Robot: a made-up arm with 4 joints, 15 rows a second.
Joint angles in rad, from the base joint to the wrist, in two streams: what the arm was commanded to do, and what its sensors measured. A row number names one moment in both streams.
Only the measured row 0 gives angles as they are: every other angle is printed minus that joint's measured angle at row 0.
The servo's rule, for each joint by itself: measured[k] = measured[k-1] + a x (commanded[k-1-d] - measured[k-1]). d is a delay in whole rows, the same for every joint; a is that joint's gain. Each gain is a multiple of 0.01, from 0.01 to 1. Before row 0 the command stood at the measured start. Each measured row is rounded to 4 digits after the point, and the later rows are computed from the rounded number. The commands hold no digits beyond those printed.
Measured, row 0:
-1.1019 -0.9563 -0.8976 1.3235
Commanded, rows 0 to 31:
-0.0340 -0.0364 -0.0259 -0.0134
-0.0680 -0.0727 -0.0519 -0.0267
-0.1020 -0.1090 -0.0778 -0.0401
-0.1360 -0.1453 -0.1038 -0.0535
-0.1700 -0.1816 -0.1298 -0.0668
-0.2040 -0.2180 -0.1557 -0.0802
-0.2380 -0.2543 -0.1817 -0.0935
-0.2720 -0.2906 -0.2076 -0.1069
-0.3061 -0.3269 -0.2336 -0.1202
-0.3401 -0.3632 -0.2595 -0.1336
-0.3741 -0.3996 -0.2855 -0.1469
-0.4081 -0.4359 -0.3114 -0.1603
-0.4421 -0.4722 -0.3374 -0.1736
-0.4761 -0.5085 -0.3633 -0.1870
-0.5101 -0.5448 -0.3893 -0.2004
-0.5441 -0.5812 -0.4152 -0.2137
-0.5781 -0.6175 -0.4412 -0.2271
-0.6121 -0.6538 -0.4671 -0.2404
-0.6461 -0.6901 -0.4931 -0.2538
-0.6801 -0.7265 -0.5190 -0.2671
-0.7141 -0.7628 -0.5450 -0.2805
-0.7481 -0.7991 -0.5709 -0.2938
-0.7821 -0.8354 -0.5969 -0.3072
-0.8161 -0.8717 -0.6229 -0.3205
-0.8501 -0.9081 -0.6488 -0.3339
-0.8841 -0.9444 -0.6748 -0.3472
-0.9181 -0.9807 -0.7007 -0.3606
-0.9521 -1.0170 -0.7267 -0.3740
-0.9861 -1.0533 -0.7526 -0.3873
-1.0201 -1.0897 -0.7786 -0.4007
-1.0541 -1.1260 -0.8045 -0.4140
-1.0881 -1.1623 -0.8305 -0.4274
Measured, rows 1 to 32:
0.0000 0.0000 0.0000 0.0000
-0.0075 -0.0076 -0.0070 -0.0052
-0.0208 -0.0213 -0.0191 -0.0136
-0.0387 -0.0397 -0.0349 -0.0239
-0.0601 -0.0619 -0.0535 -0.0354
-0.0843 -0.0870 -0.0741 -0.0476
-0.1106 -0.1145 -0.0961 -0.0603
-0.1386 -0.1439 -0.1192 -0.0732
-0.1679 -0.1747 -0.1431 -0.0863
-0.1983 -0.2067 -0.1675 -0.0995
-0.2295 -0.2396 -0.1923 -0.1128
-0.2613 -0.2732 -0.2175 -0.1261
-0.2936 -0.3074 -0.2429 -0.1394
-0.3263 -0.3420 -0.2684 -0.1527
-0.3593 -0.3770 -0.2940 -0.1661
-0.3925 -0.4122 -0.3197 -0.1795
-0.4259 -0.4477 -0.3455 -0.1928
-0.4594 -0.4834 -0.3713 -0.2062
-0.4930 -0.5192 -0.3972 -0.2195
-0.5267 -0.5551 -0.4231 -0.2329
-0.5604 -0.5911 -0.4490 -0.2462
-0.5942 -0.6272 -0.4749 -0.2596
-0.6281 -0.6633 -0.5008 -0.2729
-0.6620 -0.6994 -0.5267 -0.2863
-0.6959 -0.7356 -0.5527 -0.2996
-0.7298 -0.7718 -0.5786 -0.3130
-0.7637 -0.8080 -0.6046 -0.3263
-0.7977 -0.8443 -0.6305 -0.3397
-0.8317 -0.8806 -0.6565 -0.3531
-0.8657 -0.9169 -0.6824 -0.3664
-0.8997 -0.9532 -0.7084 -0.3798
-0.9337 -0.9895 -0.7343 -0.3931
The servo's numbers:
d 1
a 0.22 0.21 0.27 0.39

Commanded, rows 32 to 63:
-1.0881 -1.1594 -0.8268 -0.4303
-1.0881 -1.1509 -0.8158 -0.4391
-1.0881 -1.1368 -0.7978 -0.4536
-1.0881 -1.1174 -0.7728 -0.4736
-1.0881 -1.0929 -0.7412 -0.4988
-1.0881 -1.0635 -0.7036 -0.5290
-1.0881 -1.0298 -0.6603 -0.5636
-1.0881 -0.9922 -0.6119 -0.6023
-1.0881 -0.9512 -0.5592 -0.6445
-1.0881 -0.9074 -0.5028 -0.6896
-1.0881 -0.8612 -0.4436 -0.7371
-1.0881 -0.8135 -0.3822 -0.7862
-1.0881 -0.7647 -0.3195 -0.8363
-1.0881 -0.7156 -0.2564 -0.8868
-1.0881 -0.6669 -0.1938 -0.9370
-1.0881 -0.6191 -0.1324 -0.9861
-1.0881 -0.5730 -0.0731 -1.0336
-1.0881 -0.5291 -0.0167 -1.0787
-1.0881 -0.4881 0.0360 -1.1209
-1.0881 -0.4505 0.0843 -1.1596
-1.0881 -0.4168 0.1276 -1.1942
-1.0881 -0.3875 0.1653 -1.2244
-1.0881 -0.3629 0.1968 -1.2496
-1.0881 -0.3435 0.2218 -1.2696
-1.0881 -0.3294 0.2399 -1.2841
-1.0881 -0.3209 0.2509 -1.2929
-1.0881 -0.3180 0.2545 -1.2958
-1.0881 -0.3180 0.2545 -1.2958
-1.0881 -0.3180 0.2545 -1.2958
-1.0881 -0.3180 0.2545 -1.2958
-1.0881 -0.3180 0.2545 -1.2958
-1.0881 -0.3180 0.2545 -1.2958
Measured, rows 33 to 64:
-0.9677 -1.0258 -0.7603 -0.4065
-0.9942 -1.0539 -0.7783 -0.4158
-1.0149 -1.0743 -0.7884 -0.4249
-1.0310 -1.0874 -0.7909 -0.4361
-1.0436 -1.0937 -0.7860 -0.4507
-1.0534 -1.0935 -0.7739 -0.4695
-1.0610 -1.0872 -0.7549 -0.4927
-1.0670 -1.0751 -0.7294 -0.5204
-1.0716 -1.0577 -0.6977 -0.5523
-1.0752 -1.0353 -0.6603 -0.5883
-1.0780 -1.0084 -0.6178 -0.6278
-1.0802 -0.9775 -0.5708 -0.6704
-1.0819 -0.9431 -0.5199 -0.7156
-1.0833 -0.9056 -0.4658 -0.7627
-1.0844 -0.8657 -0.4093 -0.8111
-1.0852 -0.8240 -0.3511 -0.8602
-1.0858 -0.7810 -0.2921 -0.9093
-1.0863 -0.7373 -0.2330 -0.9578
-1.0867 -0.6936 -0.1746 -1.0050
-1.0870 -0.6504 -0.1177 -1.0502
-1.0872 -0.6084 -0.0632 -1.0929
-1.0874 -0.5682 -0.0117 -1.1324
-1.0876 -0.5303 0.0361 -1.1683
-1.0877 -0.4951 0.0795 -1.2000
-1.0878 -0.4633 0.1179 -1.2271
-1.0879 -0.4352 0.1508 -1.2493
-1.0879 -0.4112 0.1778 -1.2663
-1.0879 -0.3916 0.1985 -1.2778
-1.0879 -0.3761 0.2136 -1.2848
-1.0879 -0.3639 0.2246 -1.2891
-1.0879 -0.3543 0.2327 -1.2917
-1.0879 -0.3467 0.2386 -1.2933

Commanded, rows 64 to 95:
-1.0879 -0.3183 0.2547 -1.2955
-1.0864 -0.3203 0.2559 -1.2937
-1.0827 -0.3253 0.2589 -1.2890
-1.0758 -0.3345 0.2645 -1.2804
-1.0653 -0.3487 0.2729 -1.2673
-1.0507 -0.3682 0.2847 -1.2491
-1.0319 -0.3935 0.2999 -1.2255
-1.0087 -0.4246 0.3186 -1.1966
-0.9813 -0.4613 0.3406 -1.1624
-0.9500 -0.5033 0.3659 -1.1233
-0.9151 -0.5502 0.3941 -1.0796
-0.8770 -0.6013 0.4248 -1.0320
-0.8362 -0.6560 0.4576 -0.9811
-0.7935 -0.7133 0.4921 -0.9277
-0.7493 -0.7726 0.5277 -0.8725
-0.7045 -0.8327 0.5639 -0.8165
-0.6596 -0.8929 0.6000 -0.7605
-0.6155 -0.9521 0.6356 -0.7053
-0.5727 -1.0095 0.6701 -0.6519
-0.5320 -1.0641 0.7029 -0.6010
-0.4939 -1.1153 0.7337 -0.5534
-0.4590 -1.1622 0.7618 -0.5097
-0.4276 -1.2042 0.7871 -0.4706
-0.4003 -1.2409 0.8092 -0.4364
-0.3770 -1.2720 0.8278 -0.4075
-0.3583 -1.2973 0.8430 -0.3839
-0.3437 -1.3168 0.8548 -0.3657
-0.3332 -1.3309 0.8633 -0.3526
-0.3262 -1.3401 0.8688 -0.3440
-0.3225 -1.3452 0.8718 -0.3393
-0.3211 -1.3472 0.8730 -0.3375
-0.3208 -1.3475 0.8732 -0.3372
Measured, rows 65 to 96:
-1.0879 -0.3407 0.2429 -1.2943
-1.0879 -0.3360 0.2461 -1.2948
-1.0876 -0.3327 0.2487 -1.2944
-1.0865 -0.3311 0.2515 -1.2923
-1.0841 -0.3318 0.2550 -1.2877
-1.0800 -0.3353 0.2598 -1.2797
-1.0736 -0.3422 0.2665 -1.2678
-1.0644 -0.3530 0.2755 -1.2513
-1.0521 -0.3680 0.2871 -1.2300
-1.0365 -0.3876 0.3015 -1.2036
-1.0175 -0.4119 0.3189 -1.1723
-0.9950 -0.4409 0.3392 -1.1361
-0.9690 -0.4746 0.3623 -1.0955
-0.9398 -0.5127 0.3880 -1.0509
-0.9076 -0.5548 0.4161 -1.0029
-0.8728 -0.6005 0.4462 -0.9520
-0.8358 -0.6493 0.4780 -0.8992
-0.7970 -0.7005 0.5109 -0.8451
-0.7571 -0.7533 0.5446 -0.7906
-0.7165 -0.8071 0.5785 -0.7365
-0.6759 -0.8611 0.6121 -0.6837
-0.6359 -0.9145 0.6449 -0.6329
-0.5970 -0.9665 0.6765 -0.5849
-0.5597 -1.0164 0.7064 -0.5403
-0.5246 -1.0635 0.7342 -0.4998
-0.4921 -1.1073 0.7595 -0.4638
-0.4627 -1.1472 0.7820 -0.4326
-0.4365 -1.1828 0.8017 -0.4065
-0.4138 -1.2139 0.8183 -0.3855
-0.3945 -1.2404 0.8319 -0.3693
-0.3787 -1.2624 0.8427 -0.3576
-0.3660 -1.2802 0.8509 -0.3498

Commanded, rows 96 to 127:
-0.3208 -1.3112 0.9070 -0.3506
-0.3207 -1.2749 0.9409 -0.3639
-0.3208 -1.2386 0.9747 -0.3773
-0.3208 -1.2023 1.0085 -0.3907
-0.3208 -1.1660 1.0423 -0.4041
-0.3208 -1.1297 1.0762 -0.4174
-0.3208 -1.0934 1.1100 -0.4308
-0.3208 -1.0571 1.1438 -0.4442
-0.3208 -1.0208 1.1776 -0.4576
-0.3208 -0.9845 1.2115 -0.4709
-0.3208 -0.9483 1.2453 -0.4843
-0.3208 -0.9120 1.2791 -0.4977
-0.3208 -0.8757 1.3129 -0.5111
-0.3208 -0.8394 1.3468 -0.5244
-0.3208 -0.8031 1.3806 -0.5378
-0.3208 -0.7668 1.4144 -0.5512
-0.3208 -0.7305 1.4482 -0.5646
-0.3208 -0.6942 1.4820 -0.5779
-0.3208 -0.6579 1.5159 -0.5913
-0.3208 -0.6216 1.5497 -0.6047
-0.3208 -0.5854 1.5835 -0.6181
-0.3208 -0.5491 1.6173 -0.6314
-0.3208 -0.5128 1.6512 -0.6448
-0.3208 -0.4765 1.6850 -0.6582
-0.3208 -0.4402 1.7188 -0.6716
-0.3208 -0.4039 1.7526 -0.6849
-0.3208 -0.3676 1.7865 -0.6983
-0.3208 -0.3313 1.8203 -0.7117
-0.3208 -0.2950 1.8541 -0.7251
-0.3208 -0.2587 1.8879 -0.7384
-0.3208 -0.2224 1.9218 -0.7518
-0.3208 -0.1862 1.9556 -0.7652
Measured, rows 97 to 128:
-0.3561 -1.2943 0.8569 -0.3449
-0.3483 -1.2978 0.8704 -0.3471
-0.3422 -1.2930 0.8894 -0.3537
-0.3375 -1.2816 0.9124 -0.3629
-0.3338 -1.2649 0.9383 -0.3737
-0.3309 -1.2441 0.9664 -0.3856
-0.3287 -1.2201 0.9960 -0.3980
-0.3270 -1.1935 1.0268 -0.4108
-0.3256 -1.1649 1.0584 -0.4238
-0.3245 -1.1346 1.0906 -0.4370
-0.3237 -1.1031 1.1232 -0.4502
-0.3231 -1.0706 1.1562 -0.4635
-0.3226 -1.0373 1.1894 -0.4768
-0.3222 -1.0034 1.2227 -0.4902
-0.3219 -0.9690 1.2562 -0.5035
-0.3217 -0.9342 1.2898 -0.5169
-0.3215 -0.8990 1.3234 -0.5303
-0.3213 -0.8636 1.3571 -0.5437
-0.3212 -0.8280 1.3908 -0.5570
-0.3211 -0.7923 1.4246 -0.5704
-0.3210 -0.7565 1.4584 -0.5838
-0.3210 -0.7206 1.4922 -0.5972
-0.3210 -0.6846 1.5260 -0.6105
-0.3210 -0.6485 1.5598 -0.6239
-0.3210 -0.6124 1.5936 -0.6373
-0.3210 -0.5762 1.6274 -0.6507
-0.3210 -0.5400 1.6612 -0.6640
-0.3210 -0.5038 1.6950 -0.6774
-0.3210 -0.4676 1.7288 -0.6908
-0.3210 -0.4314 1.7626 -0.7042
-0.3210 -0.3951 1.7964 -0.7175
-0.3210 -0.3588 1.8303 -0.7309

